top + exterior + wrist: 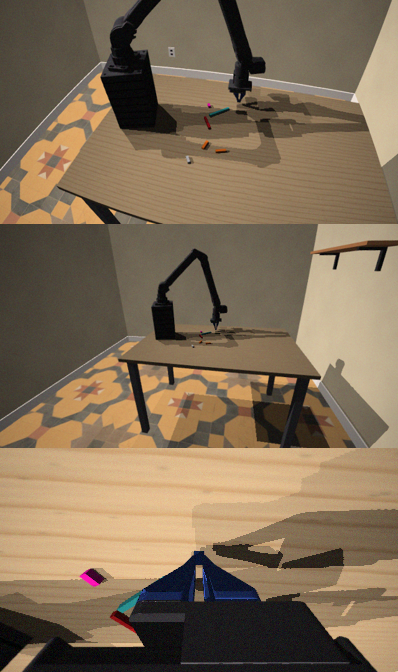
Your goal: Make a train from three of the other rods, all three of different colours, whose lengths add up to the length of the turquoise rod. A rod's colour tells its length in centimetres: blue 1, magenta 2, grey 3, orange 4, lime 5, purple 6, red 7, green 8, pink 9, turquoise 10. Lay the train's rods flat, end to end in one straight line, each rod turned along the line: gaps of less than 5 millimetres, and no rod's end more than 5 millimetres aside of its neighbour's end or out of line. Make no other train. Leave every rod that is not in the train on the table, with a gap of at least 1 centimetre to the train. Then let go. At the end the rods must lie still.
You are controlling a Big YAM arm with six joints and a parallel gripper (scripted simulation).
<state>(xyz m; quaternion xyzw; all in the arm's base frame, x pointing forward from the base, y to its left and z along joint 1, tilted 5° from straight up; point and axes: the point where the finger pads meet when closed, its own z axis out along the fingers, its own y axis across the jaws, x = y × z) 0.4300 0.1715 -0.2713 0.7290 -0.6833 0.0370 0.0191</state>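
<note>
The blue rod lies 1 cm below my hand. The rest, counted from my hand: magenta rod (13 cm behind, 4 cm to the right, 2 cm below); then red rod (11 cm behind, 15 cm to the right, 2 cm below); then turquoise rod (8 cm behind, 8 cm to the right, 2 cm below).
</note>
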